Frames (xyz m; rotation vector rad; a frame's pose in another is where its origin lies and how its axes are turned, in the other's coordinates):
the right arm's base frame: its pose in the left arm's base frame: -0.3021 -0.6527 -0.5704 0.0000 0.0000 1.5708
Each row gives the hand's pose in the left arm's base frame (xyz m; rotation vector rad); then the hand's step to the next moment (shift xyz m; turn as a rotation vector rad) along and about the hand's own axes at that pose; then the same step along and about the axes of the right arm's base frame.
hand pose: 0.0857 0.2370 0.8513 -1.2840 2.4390 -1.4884
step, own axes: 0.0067 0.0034 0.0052 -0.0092 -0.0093 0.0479
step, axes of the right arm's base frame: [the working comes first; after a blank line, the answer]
step, axes of the left arm's base frame: -0.0045 -0.0074 -0.0028 0.0310 -0.0313 -0.0229

-0.0074 0.0045 -0.0028 -0.0313 -0.0310 -0.0229
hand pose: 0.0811 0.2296 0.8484 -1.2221 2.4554 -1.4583
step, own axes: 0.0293 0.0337 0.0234 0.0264 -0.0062 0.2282
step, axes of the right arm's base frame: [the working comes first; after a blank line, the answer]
step, axes of the left arm's base frame: -0.0313 -0.0273 -0.0285 0.0762 -0.1845 -0.1138

-0.0273 0.0313 -0.0285 -0.1845 -0.0762 -0.1138
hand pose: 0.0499 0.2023 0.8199 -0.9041 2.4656 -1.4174
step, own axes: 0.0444 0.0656 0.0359 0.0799 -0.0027 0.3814
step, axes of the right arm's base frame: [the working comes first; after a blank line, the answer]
step, axes of the left arm's base frame: -0.0486 -0.0275 -0.0667 0.0953 -0.3261 -0.1909

-0.0275 0.0486 -0.0667 -0.3261 -0.0953 -0.1909
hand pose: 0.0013 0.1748 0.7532 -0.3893 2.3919 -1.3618
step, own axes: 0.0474 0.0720 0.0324 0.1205 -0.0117 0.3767
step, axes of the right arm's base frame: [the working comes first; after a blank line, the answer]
step, axes of the left arm's base frame: -0.0327 -0.0083 -0.0857 0.0573 -0.3434 -0.1879

-0.0083 0.0327 -0.0857 -0.3434 -0.0573 -0.1879
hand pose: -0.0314 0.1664 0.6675 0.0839 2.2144 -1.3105
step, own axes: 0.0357 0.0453 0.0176 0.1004 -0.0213 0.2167
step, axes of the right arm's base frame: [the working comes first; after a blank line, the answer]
step, axes of the left arm's base frame: -0.0077 0.0011 -0.0598 0.0021 -0.2120 -0.1119

0.0011 0.0077 -0.0598 -0.2120 -0.0021 -0.1119
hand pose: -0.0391 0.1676 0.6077 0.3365 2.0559 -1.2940
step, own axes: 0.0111 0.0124 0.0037 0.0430 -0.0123 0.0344
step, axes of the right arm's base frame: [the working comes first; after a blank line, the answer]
step, axes of the left arm's base frame: 0.0000 0.0012 -0.0170 -0.0245 -0.0414 -0.0295

0.0012 0.0000 -0.0170 -0.0414 0.0245 -0.0295
